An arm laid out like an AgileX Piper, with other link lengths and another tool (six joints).
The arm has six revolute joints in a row. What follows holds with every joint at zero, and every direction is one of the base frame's. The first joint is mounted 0.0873 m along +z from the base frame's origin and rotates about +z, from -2.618 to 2.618 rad. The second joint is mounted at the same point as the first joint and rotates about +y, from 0 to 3.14 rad. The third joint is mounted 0.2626 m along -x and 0.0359 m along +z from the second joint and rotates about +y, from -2.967 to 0 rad. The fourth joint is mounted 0.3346 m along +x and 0.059 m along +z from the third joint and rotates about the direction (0.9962, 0, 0.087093), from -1.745 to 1.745 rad. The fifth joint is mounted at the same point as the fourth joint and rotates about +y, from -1.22 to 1.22 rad. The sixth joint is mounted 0.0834 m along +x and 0.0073 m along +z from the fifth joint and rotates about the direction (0.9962, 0, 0.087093), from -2.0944 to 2.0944 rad. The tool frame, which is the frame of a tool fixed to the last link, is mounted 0.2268 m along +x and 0.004 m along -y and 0.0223 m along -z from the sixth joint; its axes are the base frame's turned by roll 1.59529, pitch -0.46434 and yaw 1.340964 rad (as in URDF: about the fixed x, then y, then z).
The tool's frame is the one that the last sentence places.
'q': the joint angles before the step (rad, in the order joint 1, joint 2, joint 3, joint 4, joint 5, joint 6). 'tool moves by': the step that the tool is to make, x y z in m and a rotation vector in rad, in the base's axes. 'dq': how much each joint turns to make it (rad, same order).
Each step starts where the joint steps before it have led.
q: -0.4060, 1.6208, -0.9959, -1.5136, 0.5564, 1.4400
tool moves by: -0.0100, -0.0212, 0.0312, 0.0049, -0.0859, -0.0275
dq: -0.0708, -0.0658, 0.0023, -0.0002, -0.0584, 0.0175
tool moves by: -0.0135, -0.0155, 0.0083, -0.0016, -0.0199, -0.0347
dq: -0.0403, -0.0163, 0.0001, 0.0017, -0.0087, 0.0034
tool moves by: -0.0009, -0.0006, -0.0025, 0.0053, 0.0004, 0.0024
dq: -0.0064, 0.0004, 0.0033, -0.0003, -0.0099, 0.0004
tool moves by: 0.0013, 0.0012, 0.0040, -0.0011, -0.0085, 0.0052
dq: 0.0000, -0.0095, 0.0016, 0.0013, -0.0061, -0.0007
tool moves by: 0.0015, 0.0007, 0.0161, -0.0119, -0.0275, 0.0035
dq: 0.0001, -0.0293, 0.0001, 0.0012, -0.0046, 0.0005
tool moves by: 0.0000, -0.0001, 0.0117, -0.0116, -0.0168, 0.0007
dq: 0.0000, -0.0205, 0.0002, -0.0019, 0.0000, 0.0001
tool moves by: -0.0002, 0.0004, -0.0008, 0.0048, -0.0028, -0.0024
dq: -0.0002, -0.0001, 0.0001, 0.0059, -0.0001, 0.0001
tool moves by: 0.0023, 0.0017, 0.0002, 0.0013, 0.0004, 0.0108
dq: 0.0000, -0.0016, -0.0001, 0.0033, -0.0101, -0.0075
